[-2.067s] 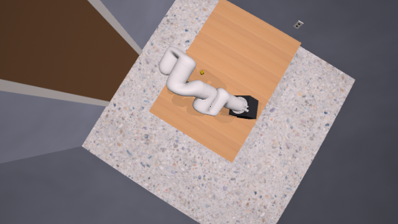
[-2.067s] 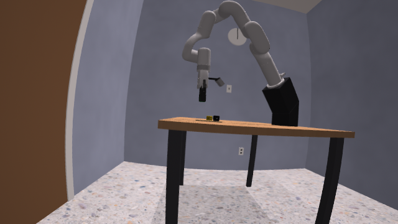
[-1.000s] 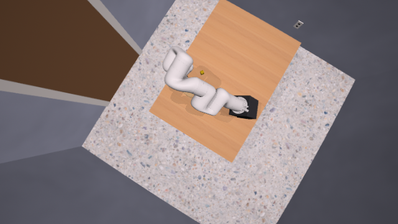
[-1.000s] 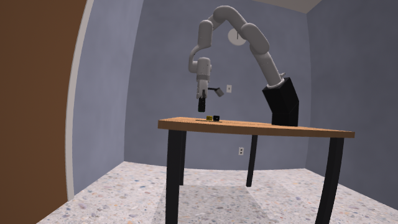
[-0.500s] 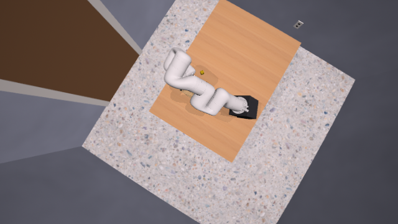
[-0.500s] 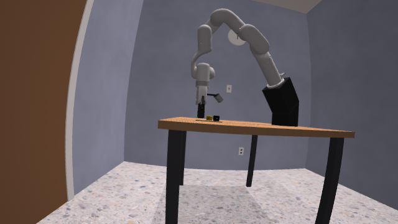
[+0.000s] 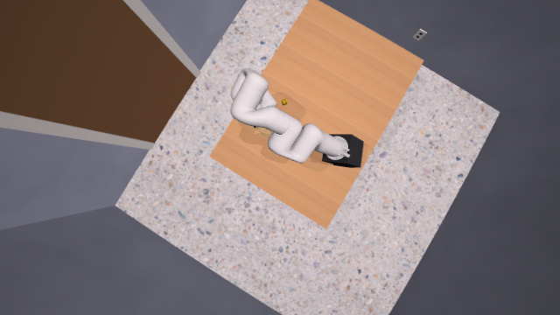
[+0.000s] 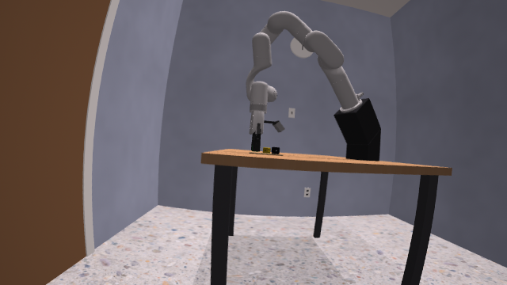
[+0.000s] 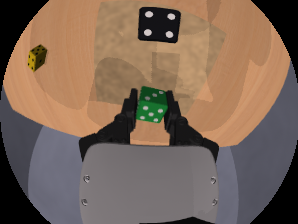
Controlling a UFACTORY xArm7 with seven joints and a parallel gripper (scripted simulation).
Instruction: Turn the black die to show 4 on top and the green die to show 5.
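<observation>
Now: hand 1 cm above the green die. Round my hand: yellow die (19 cm to the right, 7 cm behind, 2 cm below); black die (9 cm behind, 1 cm to the right, 1 cm below); tan mat (4 cm behind, 3 cm below).
</observation>
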